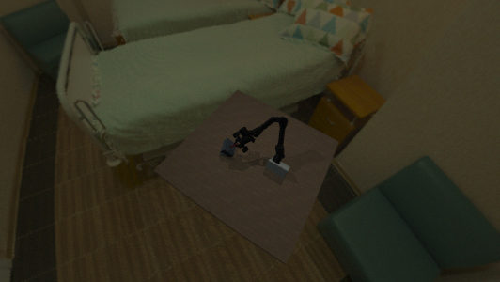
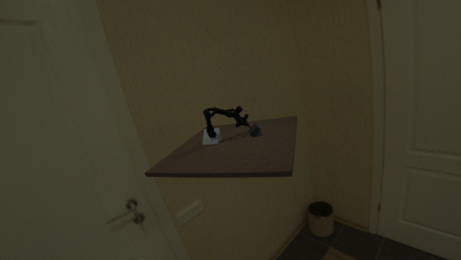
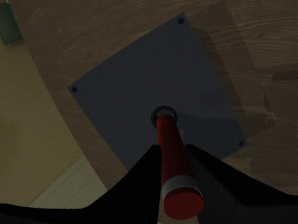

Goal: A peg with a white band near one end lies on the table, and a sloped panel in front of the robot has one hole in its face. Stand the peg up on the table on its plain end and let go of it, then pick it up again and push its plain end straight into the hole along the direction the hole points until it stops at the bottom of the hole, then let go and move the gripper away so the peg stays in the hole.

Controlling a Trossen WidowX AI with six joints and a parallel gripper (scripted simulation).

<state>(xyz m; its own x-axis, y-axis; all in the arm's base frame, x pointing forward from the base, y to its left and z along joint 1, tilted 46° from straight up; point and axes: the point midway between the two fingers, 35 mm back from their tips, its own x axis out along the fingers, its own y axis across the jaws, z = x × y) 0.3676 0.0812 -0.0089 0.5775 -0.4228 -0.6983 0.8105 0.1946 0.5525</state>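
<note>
The dark blue sloped panel lies 50 mm ahead of my gripper tip, 20 mm to the left of it and 60 mm below it. From my gripper tip the other things lie so: red peg 10 mm behind, 10 mm above.
</note>
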